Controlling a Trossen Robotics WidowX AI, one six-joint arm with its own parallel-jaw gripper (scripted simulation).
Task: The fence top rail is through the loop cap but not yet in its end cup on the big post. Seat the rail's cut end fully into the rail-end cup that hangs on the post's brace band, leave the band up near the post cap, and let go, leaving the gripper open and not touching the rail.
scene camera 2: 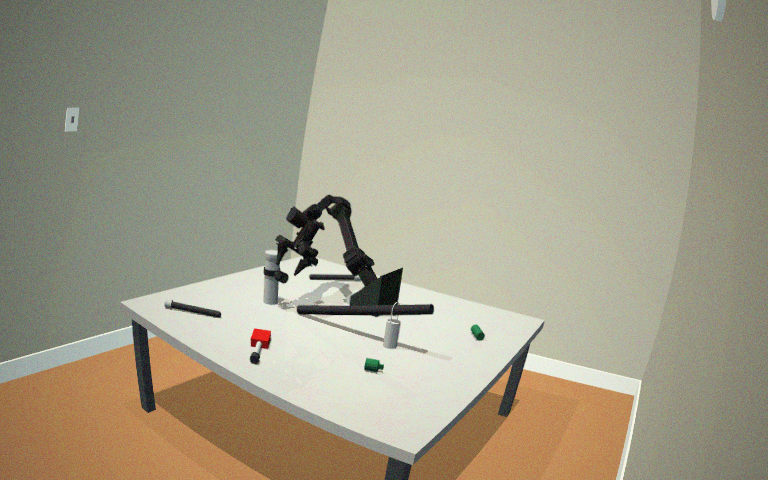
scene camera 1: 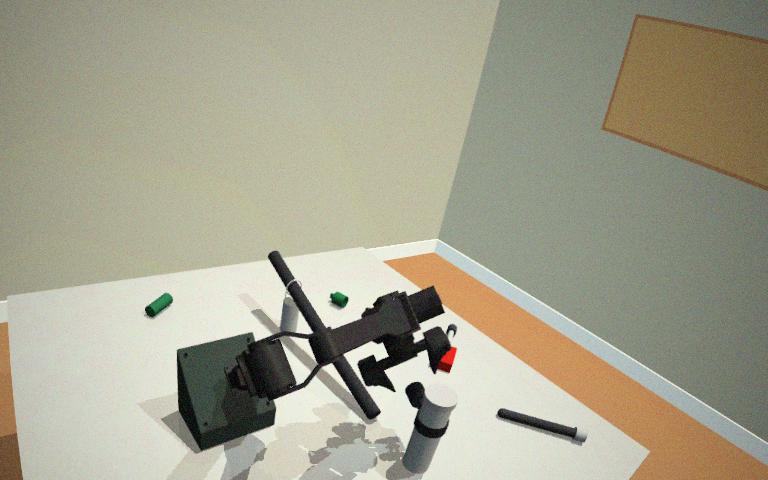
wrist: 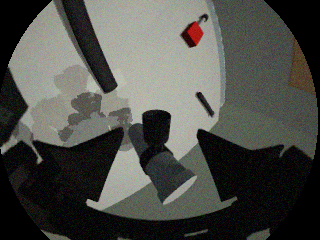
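Open and holding nothing, the gripper (scene camera 1: 414, 381) is visible in scene camera 2 (scene camera 2: 285, 270) and in the wrist view (wrist: 160, 132) too. The scene also has a big grey post (scene camera 1: 439, 400) and a dark top rail (scene camera 1: 352, 381), the rail appearing in scene camera 2 (scene camera 2: 371, 310) as well.
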